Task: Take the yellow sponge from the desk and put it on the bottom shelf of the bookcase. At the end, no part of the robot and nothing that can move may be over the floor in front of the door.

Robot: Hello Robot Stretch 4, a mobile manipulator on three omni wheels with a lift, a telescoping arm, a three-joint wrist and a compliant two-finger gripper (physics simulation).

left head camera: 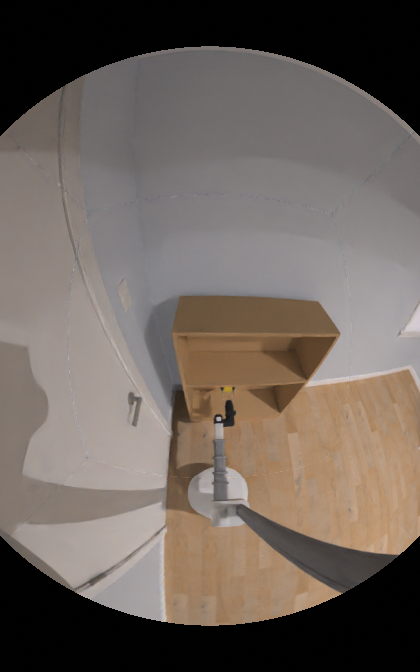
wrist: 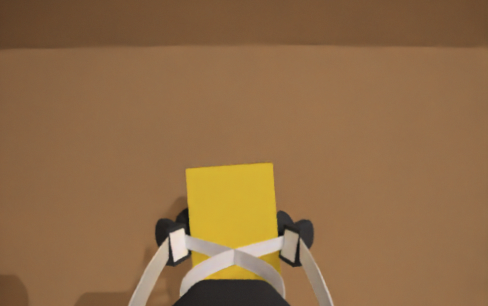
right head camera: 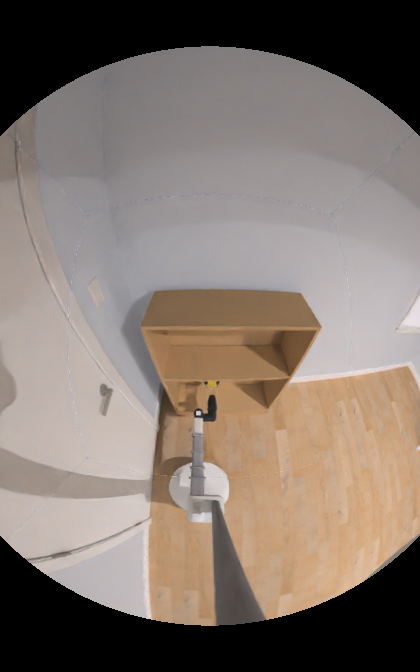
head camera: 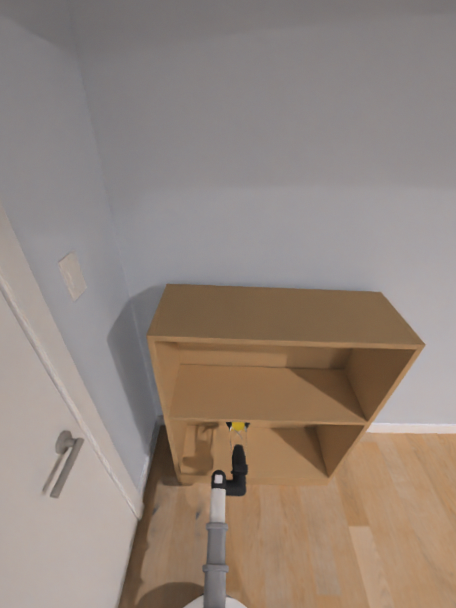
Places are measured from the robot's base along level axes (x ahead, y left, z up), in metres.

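Pixels of known places: gripper, fingertip midpoint: (wrist: 235,227).
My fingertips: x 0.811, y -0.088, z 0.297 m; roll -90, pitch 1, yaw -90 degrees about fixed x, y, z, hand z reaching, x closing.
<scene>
Ahead of a thing's pixels: the offset from my fingertips to its top centre. "pt": to the spot under its first point. Level surfaces: height alone.
The yellow sponge @(dz +0.055, dx -0.015, dy +0.000 m) (head camera: 238,426) (left head camera: 228,389) (right head camera: 212,384) (wrist: 231,205) is between the two fingertips of my gripper (head camera: 238,425) (left head camera: 228,389) (right head camera: 212,384) (wrist: 235,227), which is shut on it. Both are inside the lower compartment of the bookcase @(pt dz +0.736, dx -0.074, dy -0.106 m) (head camera: 285,315) (left head camera: 250,315) (right head camera: 230,307), below the front edge of the middle shelf, which partly hides them in the head views. The bottom shelf @(dz -0.224 m) (head camera: 285,457) (left head camera: 255,406) (right head camera: 245,401) lies beneath. Whether the sponge touches it I cannot tell. The desk does not show.
The door (head camera: 30,540) (left head camera: 110,430) (right head camera: 65,425) with its lever handle @(pt dz +0.609, dx -0.477, dy +0.425 m) (head camera: 66,465) is left of the bookcase. My round base (left head camera: 237,482) (right head camera: 217,480) stands on the floor close beside the door. My arm (head camera: 216,545) (left head camera: 219,452) (right head camera: 198,450) reaches from it toward the bookcase.
</scene>
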